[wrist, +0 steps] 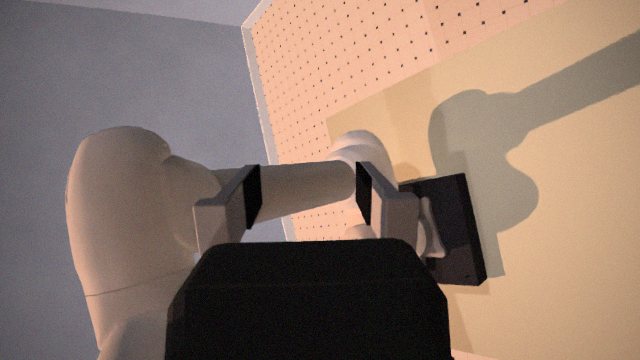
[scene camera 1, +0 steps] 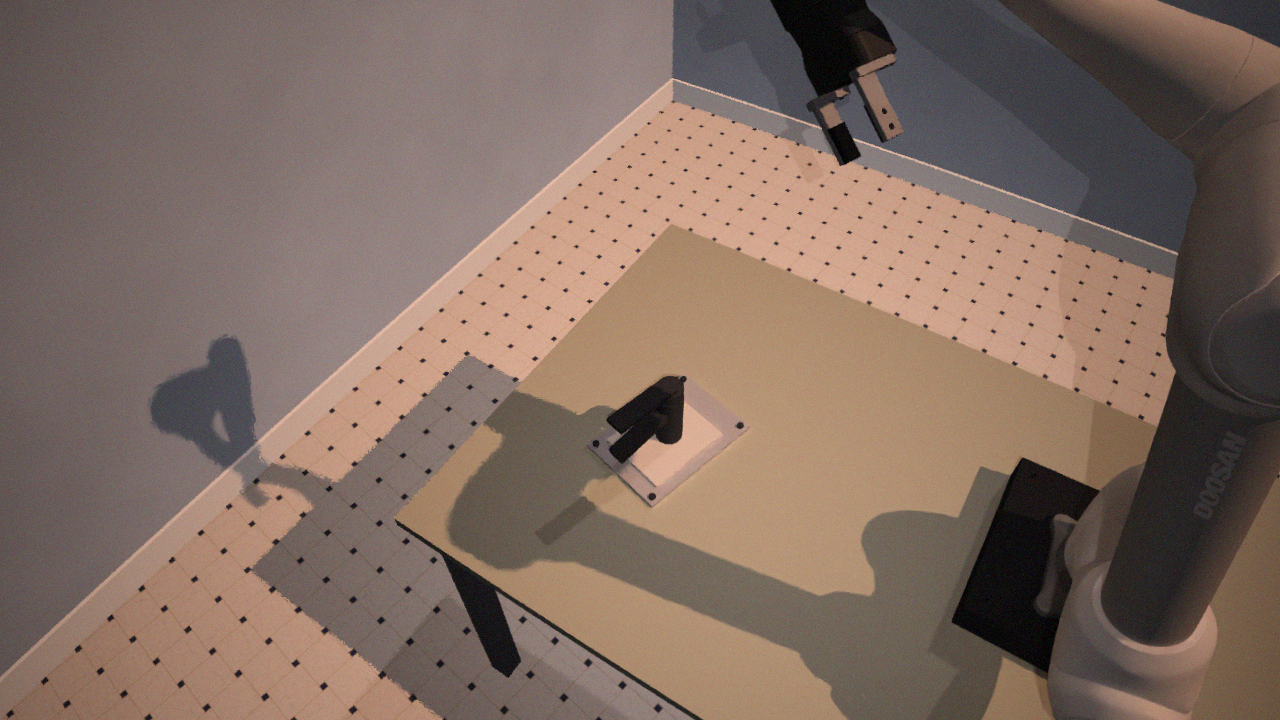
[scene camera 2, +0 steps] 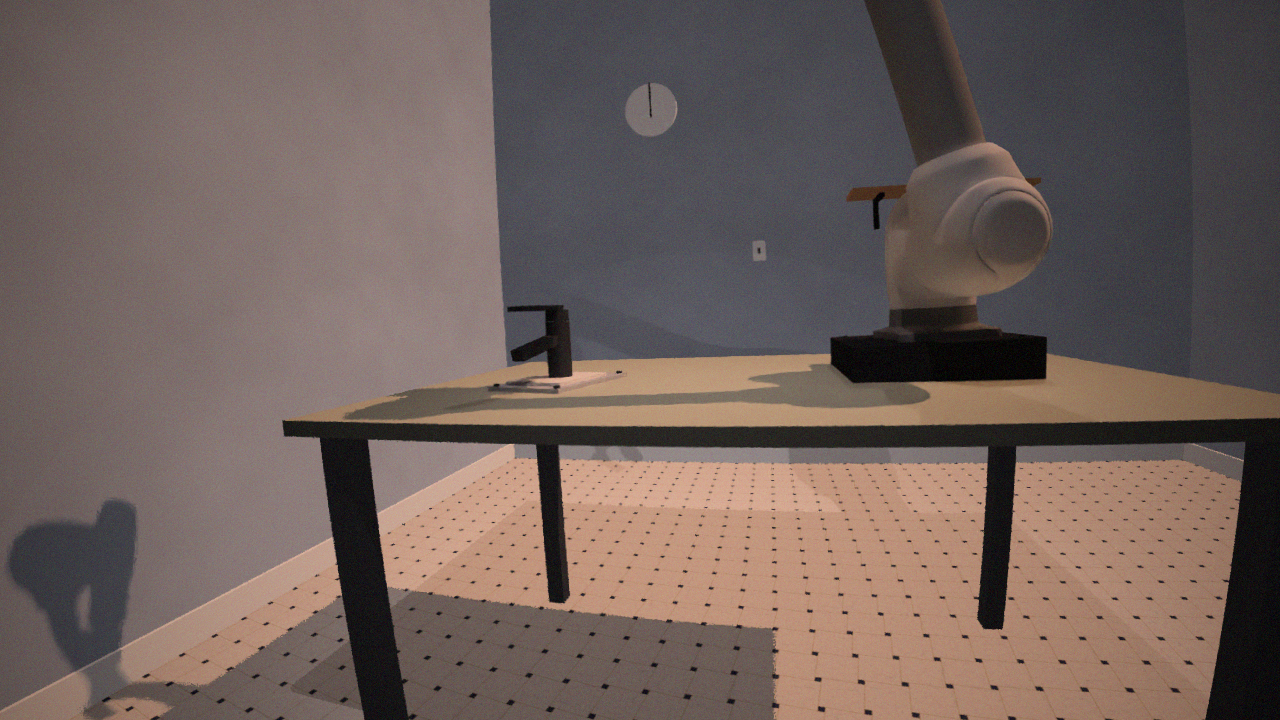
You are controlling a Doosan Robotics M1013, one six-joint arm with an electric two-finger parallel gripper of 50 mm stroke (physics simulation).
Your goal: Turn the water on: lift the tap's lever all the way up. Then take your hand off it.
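Where they show: gripper, fingertip midpoint: point(wrist: 308, 183) point(scene camera 1: 871, 150); arm's base, link origin: point(scene camera 2: 932, 336).
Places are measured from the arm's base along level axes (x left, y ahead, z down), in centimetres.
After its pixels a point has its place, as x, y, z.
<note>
A black tap point(scene camera 1: 671, 419) {2.9, 71.2, -2.3} point(scene camera 2: 559, 344) {3.2, 71.7, -1.5} stands upright on a pale square plate point(scene camera 1: 692, 474) {6.3, 65.4, 6.1} point(scene camera 2: 590, 381) {5.4, 65.3, 5.7} near the table's left end. Its flat lever point(scene camera 1: 635, 409) {8.2, 75.2, -9.1} point(scene camera 2: 533, 308) {10.1, 74.1, -8.6} lies about level above the spout point(scene camera 1: 633, 439) {9.2, 75.1, -2.0} point(scene camera 2: 533, 348) {10.3, 74.5, -1.3}, and both point to the left in the second scene view. My gripper point(scene camera 1: 868, 147) {14.0, 47.6, -70.7} point(wrist: 308, 183) {14.0, 47.6, -70.7} is open and empty, high above the table and well away from the tap. The gripper does not show in the second scene view, and the tap does not show in the wrist view.
The table point(scene camera 1: 805, 358) {-27.7, 56.9, 6.4} point(scene camera 2: 680, 407) {30.6, 46.6, 6.5} carries the tap and, at the right, the black base block point(scene camera 1: 1002, 555) {1.6, 14.9, 0.4} point(scene camera 2: 939, 358) {13.9, 4.6, 2.7} point(wrist: 457, 230) {-2.3, 14.2, 0.4} of my arm. My arm point(scene camera 1: 1181, 501) {23.8, 12.0, -51.9} point(scene camera 2: 966, 232) {30.1, 7.6, -15.7} point(wrist: 305, 187) {18.2, 13.5, -45.4} rises from this block. Walls stand behind and to the left of the table.
</note>
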